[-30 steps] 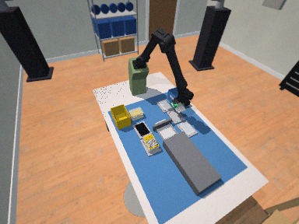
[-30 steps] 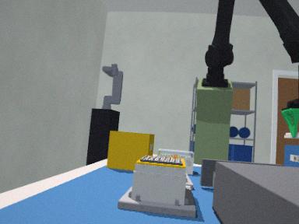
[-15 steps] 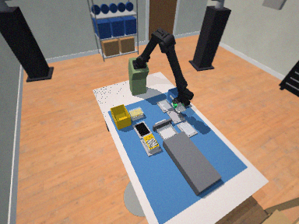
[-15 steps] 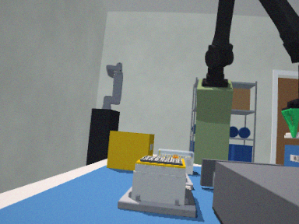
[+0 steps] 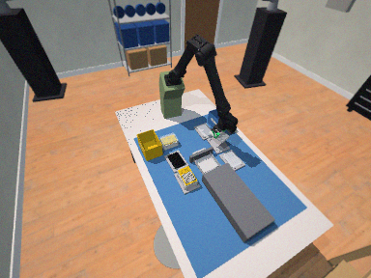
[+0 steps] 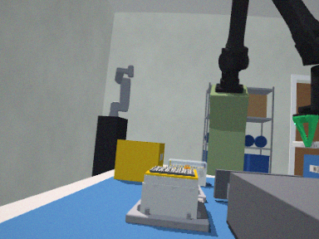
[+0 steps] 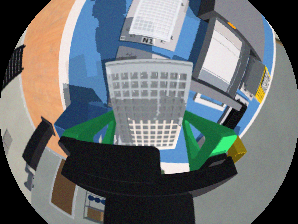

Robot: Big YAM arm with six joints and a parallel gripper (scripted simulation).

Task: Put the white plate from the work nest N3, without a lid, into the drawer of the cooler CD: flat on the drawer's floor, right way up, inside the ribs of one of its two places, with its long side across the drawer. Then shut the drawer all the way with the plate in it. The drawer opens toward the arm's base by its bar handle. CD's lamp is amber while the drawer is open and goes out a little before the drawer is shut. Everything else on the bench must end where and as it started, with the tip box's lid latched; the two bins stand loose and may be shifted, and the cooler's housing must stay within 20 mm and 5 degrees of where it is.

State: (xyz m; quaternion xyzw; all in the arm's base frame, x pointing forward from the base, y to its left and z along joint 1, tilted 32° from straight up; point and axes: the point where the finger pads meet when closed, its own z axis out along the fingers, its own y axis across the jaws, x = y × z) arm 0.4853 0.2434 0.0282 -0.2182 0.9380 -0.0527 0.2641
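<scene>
Right now my hand is 190 mm short of the drawer, 130 mm to the left of it and 120 mm above it. Round my hand: grey cooler CD (310 mm ahead, 100 mm to the right, 110 mm below); white plate (right at my hand); blue bin (230 mm behind, 120 mm to the left, 110 mm below).
</scene>
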